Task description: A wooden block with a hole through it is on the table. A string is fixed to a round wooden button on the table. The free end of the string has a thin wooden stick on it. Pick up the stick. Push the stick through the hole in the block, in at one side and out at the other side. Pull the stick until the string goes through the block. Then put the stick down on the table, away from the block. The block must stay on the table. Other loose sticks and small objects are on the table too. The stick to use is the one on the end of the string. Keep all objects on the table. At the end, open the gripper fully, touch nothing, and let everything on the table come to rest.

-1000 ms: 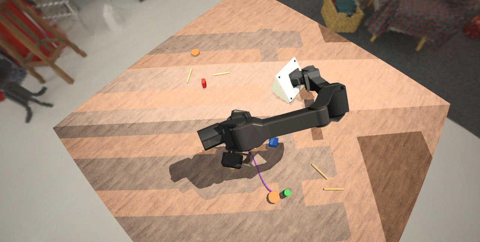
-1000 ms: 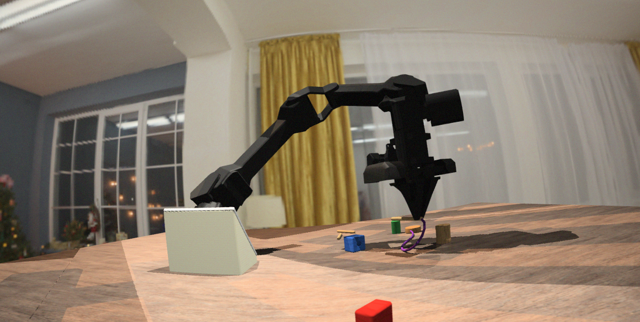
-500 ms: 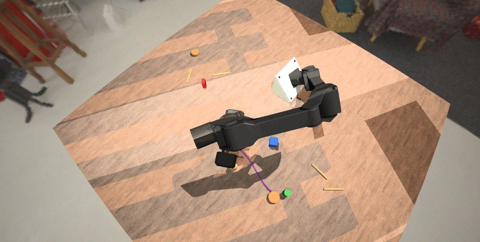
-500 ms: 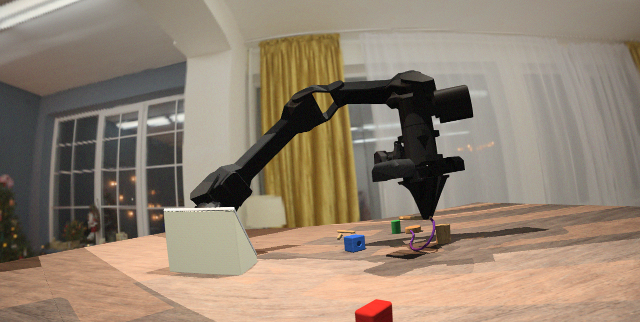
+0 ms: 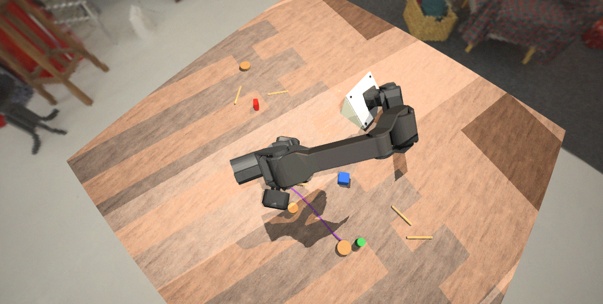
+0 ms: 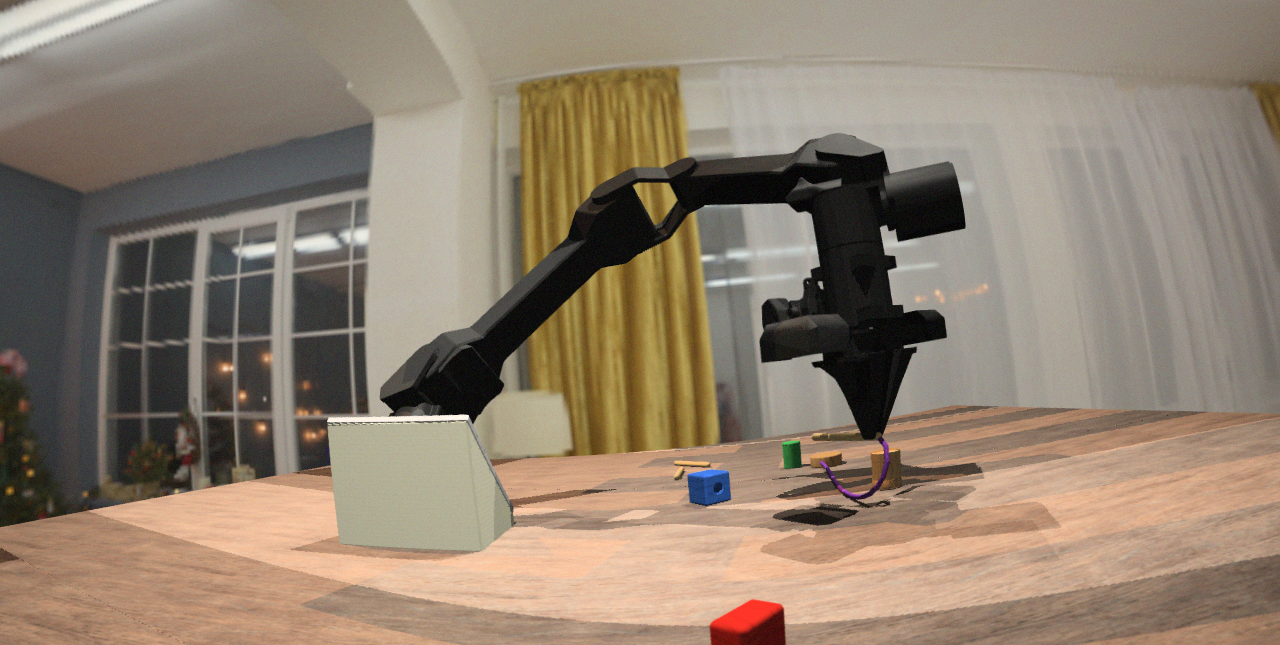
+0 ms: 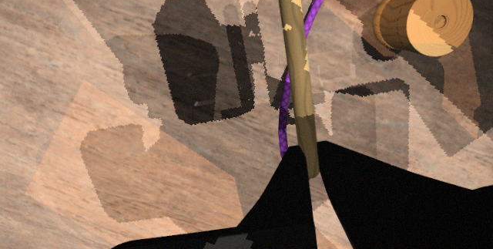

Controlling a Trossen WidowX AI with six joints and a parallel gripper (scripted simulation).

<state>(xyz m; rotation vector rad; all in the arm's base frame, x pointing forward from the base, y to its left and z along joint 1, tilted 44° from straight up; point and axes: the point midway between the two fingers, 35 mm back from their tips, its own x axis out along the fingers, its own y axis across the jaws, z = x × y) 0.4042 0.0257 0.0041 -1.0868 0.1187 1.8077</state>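
Now: gripper tip 150 mm past the blue block, 100 mm to the right of it and 40 mm above it. Also, from my gripper tip: round wooden button (10 mm behind, 240 mm to the left, 50 mm below); then wooden cylinder (30 mm ahead, 70 mm to the left, 40 mm below); then thin wooden stick (10 mm behind, 10 mm to the left).
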